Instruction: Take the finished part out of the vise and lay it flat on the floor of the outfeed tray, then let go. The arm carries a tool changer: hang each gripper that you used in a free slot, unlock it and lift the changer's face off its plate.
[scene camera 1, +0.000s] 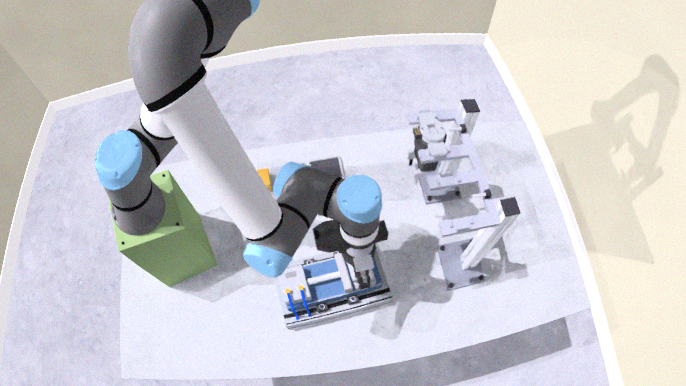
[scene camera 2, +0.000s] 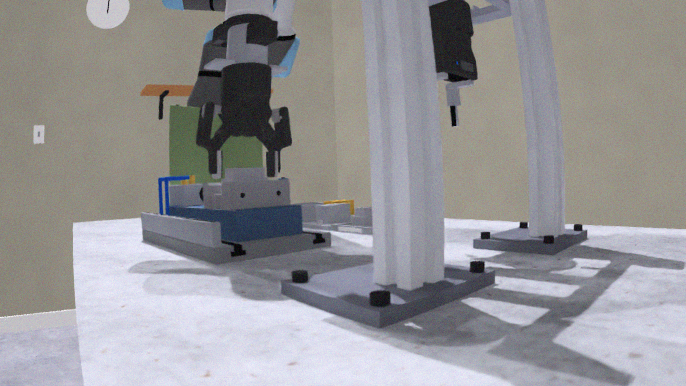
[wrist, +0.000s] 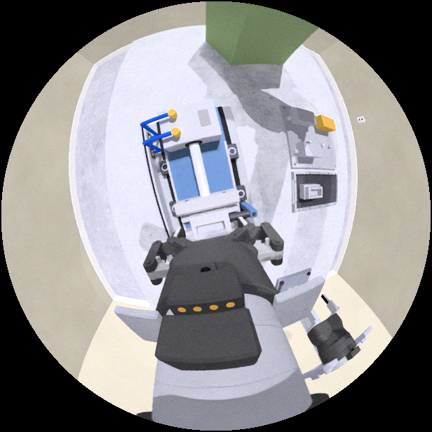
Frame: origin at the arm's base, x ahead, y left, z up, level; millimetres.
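Seen in the pictures: hand, its tool point: (scene camera 2: 246, 58); arm's base, origin of its link: (scene camera 1: 138, 209).
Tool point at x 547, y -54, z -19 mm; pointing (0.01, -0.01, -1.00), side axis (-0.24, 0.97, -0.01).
Note:
Offsets run from my tool point to a thing's middle. "spot": to the spot under its first point.
The finished part (wrist: 207, 219), a light grey block with a shallow pocket, sits in the vise {dx -70, dy -27, dz -230 mm} (scene camera 1: 330, 287) (scene camera 2: 262, 222) (wrist: 217, 170); its top {spot: dx +13, dy -7, dz -175 mm} (scene camera 2: 244, 175) stands above the end jaw. My gripper (scene camera 1: 363, 280) (scene camera 2: 244, 171) (wrist: 210, 229), the adaptive one, is open and points down over the vise. Its fingertips stand at either side of the part's top, with a gap visible in scene camera 2. A dark-floored tray (scene camera 1: 325, 167) (wrist: 294, 205) lies beside the vise in the wrist view, with a small light block (wrist: 312, 191) in it. The lower fingertips are partly hidden in the wrist view.
The gripper stand (scene camera 1: 482, 245) (scene camera 2: 405, 150) holds the other gripper (scene camera 1: 425, 155) (scene camera 2: 452, 45) (wrist: 332, 337); its nearer slot {spot: dx +228, dy +8, dz +62 mm} (scene camera 1: 467, 225) has no gripper. A vise handle (wrist: 248, 209) sticks out beside the jaw. A fixture plate (wrist: 327, 157) with a yellow block (wrist: 325, 123) adjoins the tray.

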